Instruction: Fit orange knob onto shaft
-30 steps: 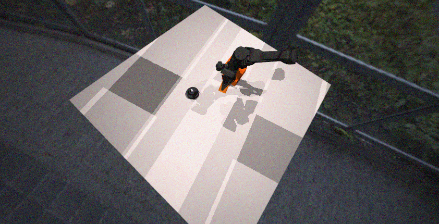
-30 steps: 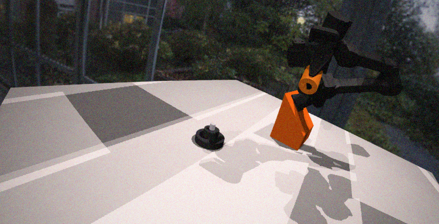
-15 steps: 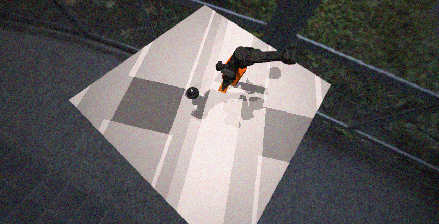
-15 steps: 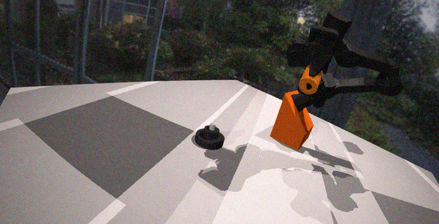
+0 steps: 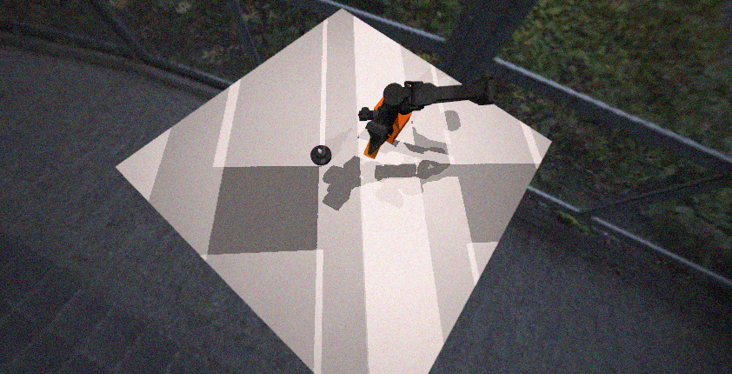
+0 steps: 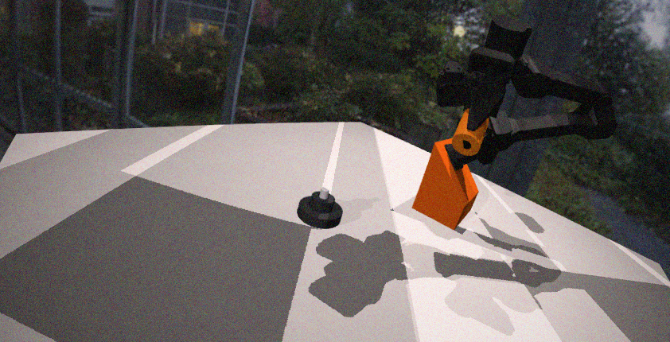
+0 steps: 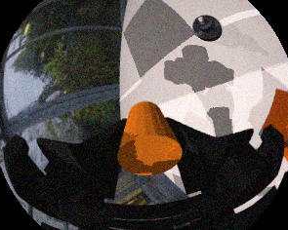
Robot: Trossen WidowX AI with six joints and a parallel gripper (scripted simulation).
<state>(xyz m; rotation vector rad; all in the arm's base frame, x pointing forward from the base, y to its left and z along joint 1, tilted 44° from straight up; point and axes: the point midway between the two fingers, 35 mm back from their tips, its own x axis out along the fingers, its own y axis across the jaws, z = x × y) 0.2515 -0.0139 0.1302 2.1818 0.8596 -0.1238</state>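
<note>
Right now the orange knob is 3 cm behind my gripper tip, 1 cm to the right of it and 2 cm above it. The rest, counted from my gripper tip: pedestal (3 cm ahead, 20 cm to the right, 20 cm below).
</note>
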